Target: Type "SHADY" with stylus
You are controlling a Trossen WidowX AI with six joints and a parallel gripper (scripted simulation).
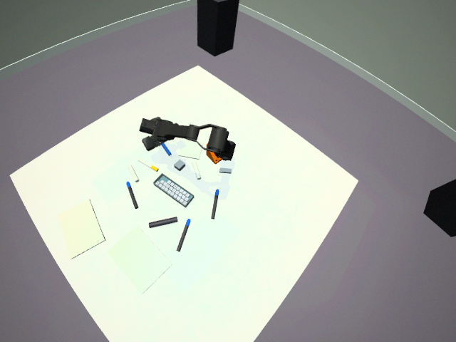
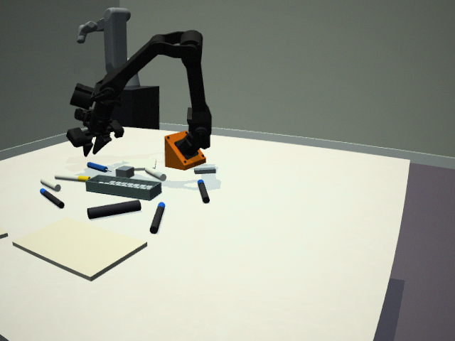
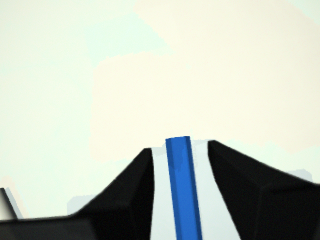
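Now: gripper tip 1 cm short of the blue stylus, 7 cm to the right of it and 3 cm above it. From my gripper tip the other things lie so: grey stylus tip (1 cm ahead, 10 cm to the left, 3 cm below); yellow-tipped white pen (12 cm ahead, 7 cm to the left, 3 cm below); grey cube (1 cm ahead, 17 cm to the left, 3 cm below).
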